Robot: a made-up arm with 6 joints.
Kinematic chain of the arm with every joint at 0, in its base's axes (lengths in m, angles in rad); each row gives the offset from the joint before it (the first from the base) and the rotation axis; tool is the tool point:
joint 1: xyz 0 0 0.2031 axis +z
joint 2: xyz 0 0 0 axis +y
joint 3: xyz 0 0 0.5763 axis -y
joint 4: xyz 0 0 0 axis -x
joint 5: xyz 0.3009 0 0 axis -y
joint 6: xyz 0 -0.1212 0 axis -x
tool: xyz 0 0 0
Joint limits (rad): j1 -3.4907..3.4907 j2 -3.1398..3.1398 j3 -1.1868..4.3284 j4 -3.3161..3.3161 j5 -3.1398..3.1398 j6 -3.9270..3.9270
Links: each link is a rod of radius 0.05 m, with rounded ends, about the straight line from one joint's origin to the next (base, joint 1, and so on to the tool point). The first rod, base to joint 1, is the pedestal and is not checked.
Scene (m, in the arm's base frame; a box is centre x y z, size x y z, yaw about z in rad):
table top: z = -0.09
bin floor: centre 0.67 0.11 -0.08 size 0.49 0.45 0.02 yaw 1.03
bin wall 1: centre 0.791 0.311 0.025 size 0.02 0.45 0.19 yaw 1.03
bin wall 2: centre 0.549 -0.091 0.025 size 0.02 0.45 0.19 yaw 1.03
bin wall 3: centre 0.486 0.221 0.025 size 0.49 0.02 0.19 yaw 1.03
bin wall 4: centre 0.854 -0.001 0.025 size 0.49 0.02 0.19 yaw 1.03
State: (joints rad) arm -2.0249 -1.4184 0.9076 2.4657 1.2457 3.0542
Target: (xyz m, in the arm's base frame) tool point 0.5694 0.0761 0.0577
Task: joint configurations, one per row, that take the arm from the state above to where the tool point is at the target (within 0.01 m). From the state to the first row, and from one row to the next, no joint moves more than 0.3 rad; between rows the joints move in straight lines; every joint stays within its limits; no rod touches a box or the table.
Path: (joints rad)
1: -2.1633 -1.3267 1.1905 2.4755 1.2333 3.1467
2: -2.3016 -1.2350 1.4734 2.4852 1.2210 3.2392
3: -2.4400 -1.1432 1.7563 2.4950 1.2086 3.3318
4: -2.5784 -1.0515 2.0393 2.5047 1.1963 3.4243
5: -2.6567 -1.1059 2.2934 2.4181 1.2086 3.3318
6: -2.7350 -1.1602 2.5476 2.3314 1.2210 3.2392
7: -2.8133 -1.2146 2.8018 2.2447 1.2333 3.1467
8: -2.8916 -1.2690 3.0560 2.1581 1.2457 3.0542

